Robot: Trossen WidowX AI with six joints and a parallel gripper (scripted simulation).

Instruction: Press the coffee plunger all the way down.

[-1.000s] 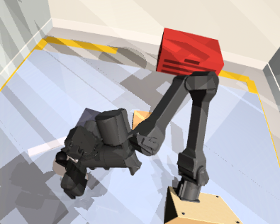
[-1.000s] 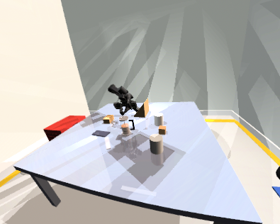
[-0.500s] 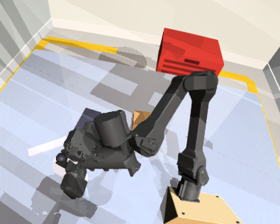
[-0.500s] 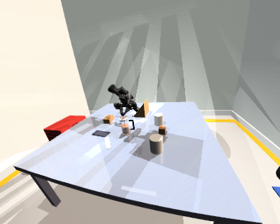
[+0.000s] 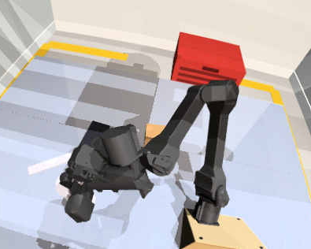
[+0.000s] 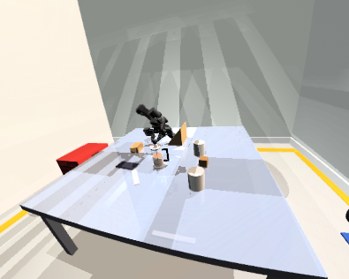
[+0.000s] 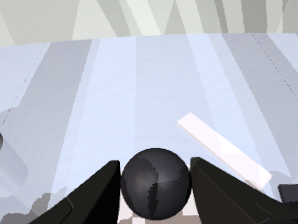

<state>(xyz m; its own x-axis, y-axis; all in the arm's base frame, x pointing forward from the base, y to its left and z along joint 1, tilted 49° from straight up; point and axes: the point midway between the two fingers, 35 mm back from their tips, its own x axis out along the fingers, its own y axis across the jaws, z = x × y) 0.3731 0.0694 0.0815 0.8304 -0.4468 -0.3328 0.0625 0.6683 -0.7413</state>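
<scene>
Now: the coffee press 9 cm below my gripper tip, 2 cm behind it and 1 cm to the left of it.
</scene>
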